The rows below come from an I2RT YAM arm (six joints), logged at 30 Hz.
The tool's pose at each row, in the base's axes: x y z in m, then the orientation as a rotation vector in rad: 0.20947, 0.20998, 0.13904, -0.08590, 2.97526, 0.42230; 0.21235, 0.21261, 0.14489, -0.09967, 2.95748, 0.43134; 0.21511, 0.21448, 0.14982, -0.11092, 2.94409, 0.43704; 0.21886, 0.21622, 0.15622, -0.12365, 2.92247, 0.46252; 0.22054, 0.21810, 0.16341, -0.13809, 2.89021, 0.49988; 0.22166, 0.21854, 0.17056, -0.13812, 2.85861, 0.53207; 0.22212, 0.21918, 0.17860, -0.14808, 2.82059, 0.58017; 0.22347, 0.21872, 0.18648, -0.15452, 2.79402, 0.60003; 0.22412, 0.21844, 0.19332, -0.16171, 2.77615, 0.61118; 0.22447, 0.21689, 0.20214, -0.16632, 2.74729, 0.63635; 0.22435, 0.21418, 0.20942, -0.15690, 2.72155, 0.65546; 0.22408, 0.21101, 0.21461, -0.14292, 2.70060, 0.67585; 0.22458, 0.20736, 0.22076, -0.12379, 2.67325, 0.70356; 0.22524, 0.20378, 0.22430, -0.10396, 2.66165, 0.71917
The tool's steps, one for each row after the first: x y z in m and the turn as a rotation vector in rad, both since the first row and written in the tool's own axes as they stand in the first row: -0.00377, 0.00390, -0.00447, -0.00780, -0.01469, -0.01113; -0.00727, 0.00683, -0.00829, -0.01304, -0.02570, -0.02020; -0.01195, 0.00997, -0.01342, -0.03219, -0.04201, -0.03028; -0.01470, 0.01361, -0.01952, -0.06049, -0.06650, -0.04240; -0.01684, 0.01589, -0.02606, -0.08501, -0.09254, -0.04520; -0.01845, 0.01867, -0.03348, -0.12184, -0.12032, -0.05444; -0.02089, 0.02028, -0.04093, -0.13855, -0.14169, -0.06158; -0.02249, 0.02183, -0.04744, -0.14853, -0.15592, -0.06851; -0.02402, 0.02272, -0.05622, -0.16944, -0.17843, -0.07439; -0.02483, 0.02212, -0.06393, -0.18538, -0.20099, -0.07059; -0.02518, 0.02051, -0.06979, -0.20156, -0.21915, -0.06263; -0.02641, 0.01865, -0.07660, -0.22364, -0.24240, -0.05134; -0.02743, 0.01614, -0.08089, -0.23524, -0.25288, -0.03794
